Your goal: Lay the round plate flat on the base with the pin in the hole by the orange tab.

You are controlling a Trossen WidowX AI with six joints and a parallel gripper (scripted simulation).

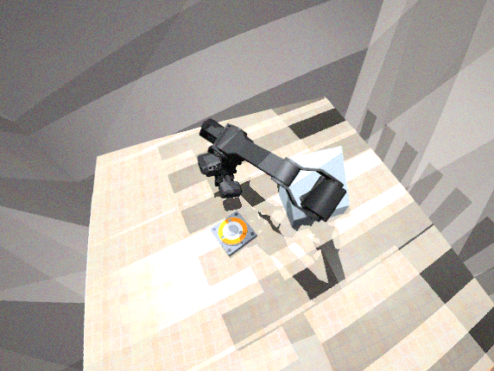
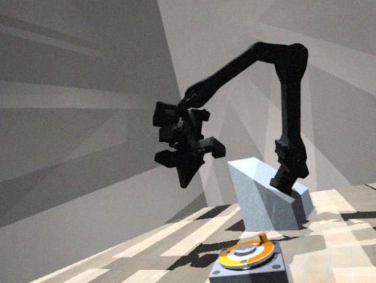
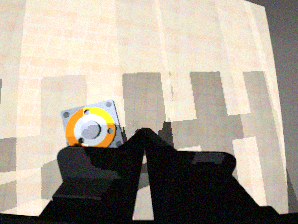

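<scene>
Now: the square grey base 10 mm ahead of my gripper tip, 110 mm to the left of it and 150 mm below it.
</scene>
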